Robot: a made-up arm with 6 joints. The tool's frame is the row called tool. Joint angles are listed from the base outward. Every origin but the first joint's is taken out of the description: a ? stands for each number. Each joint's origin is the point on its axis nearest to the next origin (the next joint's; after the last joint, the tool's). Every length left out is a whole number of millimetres.
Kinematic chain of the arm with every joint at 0, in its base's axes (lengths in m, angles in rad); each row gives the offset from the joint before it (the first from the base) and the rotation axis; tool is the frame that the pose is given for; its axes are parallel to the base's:
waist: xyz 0 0 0.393 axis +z
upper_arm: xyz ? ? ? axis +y
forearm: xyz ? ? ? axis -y
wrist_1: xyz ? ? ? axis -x
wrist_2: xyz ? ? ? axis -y
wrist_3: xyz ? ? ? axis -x
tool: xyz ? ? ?
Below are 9 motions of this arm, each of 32 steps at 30 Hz.
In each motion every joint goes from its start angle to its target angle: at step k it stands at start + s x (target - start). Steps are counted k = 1, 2, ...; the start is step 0. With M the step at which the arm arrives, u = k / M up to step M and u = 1 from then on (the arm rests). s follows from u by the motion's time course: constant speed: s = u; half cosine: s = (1 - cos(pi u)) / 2; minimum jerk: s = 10 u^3 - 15 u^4 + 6 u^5.
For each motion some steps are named. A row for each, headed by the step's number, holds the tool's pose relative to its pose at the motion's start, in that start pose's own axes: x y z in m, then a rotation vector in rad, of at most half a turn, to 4 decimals.
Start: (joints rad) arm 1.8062 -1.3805 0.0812 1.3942 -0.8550 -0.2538
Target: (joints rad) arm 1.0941 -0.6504 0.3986 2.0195 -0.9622 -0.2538
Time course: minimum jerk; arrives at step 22
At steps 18, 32:
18: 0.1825 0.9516 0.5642 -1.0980 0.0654 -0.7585
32: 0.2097 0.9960 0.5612 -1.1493 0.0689 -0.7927

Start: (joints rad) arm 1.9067 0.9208 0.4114 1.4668 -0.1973 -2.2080
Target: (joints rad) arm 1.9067 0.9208 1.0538 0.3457 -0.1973 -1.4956
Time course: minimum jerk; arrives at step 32
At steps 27, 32:
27: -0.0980 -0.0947 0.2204 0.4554 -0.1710 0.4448
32: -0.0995 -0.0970 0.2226 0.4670 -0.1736 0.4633

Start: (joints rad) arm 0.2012 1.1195 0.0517 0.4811 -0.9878 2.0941
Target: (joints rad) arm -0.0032 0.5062 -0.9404 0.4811 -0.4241 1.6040
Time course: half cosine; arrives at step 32
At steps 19, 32:
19: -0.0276 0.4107 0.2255 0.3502 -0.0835 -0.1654
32: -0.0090 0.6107 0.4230 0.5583 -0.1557 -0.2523

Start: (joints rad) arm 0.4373 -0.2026 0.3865 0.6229 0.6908 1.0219
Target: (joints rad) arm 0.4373 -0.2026 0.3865 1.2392 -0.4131 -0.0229
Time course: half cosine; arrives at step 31
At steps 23, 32:
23: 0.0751 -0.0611 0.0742 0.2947 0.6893 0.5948
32: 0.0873 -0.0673 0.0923 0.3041 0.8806 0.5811

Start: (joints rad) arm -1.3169 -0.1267 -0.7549 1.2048 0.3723 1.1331
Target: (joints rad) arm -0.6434 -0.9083 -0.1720 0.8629 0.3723 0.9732
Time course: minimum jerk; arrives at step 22
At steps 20, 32:
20: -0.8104 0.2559 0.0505 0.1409 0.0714 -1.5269
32: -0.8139 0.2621 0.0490 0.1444 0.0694 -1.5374

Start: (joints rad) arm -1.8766 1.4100 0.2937 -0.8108 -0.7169 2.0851
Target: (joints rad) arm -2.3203 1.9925 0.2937 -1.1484 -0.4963 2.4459
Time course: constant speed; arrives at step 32
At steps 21, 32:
21: 0.2604 0.2045 -0.3983 0.3744 -0.0340 0.0116
32: 0.3996 0.3776 -0.5232 0.5702 -0.0430 0.0388

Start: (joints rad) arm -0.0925 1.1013 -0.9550 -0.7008 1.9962 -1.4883
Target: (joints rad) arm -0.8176 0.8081 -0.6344 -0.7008 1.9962 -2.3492
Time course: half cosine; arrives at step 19
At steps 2, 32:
2: 0.0052 -0.0026 0.0100 0.0322 -0.0236 0.0052
32: 0.0665 -0.0681 0.4418 0.9319 -0.7091 0.6597

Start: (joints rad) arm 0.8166 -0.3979 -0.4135 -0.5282 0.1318 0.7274
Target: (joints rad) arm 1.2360 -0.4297 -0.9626 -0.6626 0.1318 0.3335
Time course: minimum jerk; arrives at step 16
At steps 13, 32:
13: -0.0953 0.0314 -0.2235 0.3886 0.5097 0.3631
32: -0.1020 0.0289 -0.2334 0.4012 0.5397 0.3746

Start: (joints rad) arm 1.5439 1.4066 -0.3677 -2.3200 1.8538 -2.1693
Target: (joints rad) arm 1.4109 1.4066 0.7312 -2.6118 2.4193 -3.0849
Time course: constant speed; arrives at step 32
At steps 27, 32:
27: -0.2164 -0.1121 -0.4272 1.1069 -0.5509 0.3822
32: -0.2203 -0.0956 -0.5212 1.2605 -0.6460 0.4963

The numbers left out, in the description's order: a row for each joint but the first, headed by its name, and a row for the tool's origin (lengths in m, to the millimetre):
upper_arm: 0 0 0
forearm: 0 0 1.034
wrist_1: 0.455 0 0
wrist_2: 0 -0.237 0
wrist_3: 0 0 0
tool: 0 0 0

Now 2 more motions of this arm.
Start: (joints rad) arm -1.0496 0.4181 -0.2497 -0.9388 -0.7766 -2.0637
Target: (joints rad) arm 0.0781 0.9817 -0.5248 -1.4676 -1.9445 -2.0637
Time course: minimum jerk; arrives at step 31
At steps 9, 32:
9: 0.1381 -0.0622 -0.0169 0.0037 -0.2084 -0.2864
32: 0.6116 -0.5776 0.3226 0.4145 -1.5031 -1.2956

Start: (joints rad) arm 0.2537 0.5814 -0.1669 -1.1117 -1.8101 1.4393
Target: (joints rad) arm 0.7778 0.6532 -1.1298 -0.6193 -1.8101 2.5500
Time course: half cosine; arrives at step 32
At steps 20, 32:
20: 0.2202 0.0836 -0.1234 -0.1082 0.3611 0.6602
32: 0.2657 0.1595 -0.1496 -0.1039 0.3656 1.0155

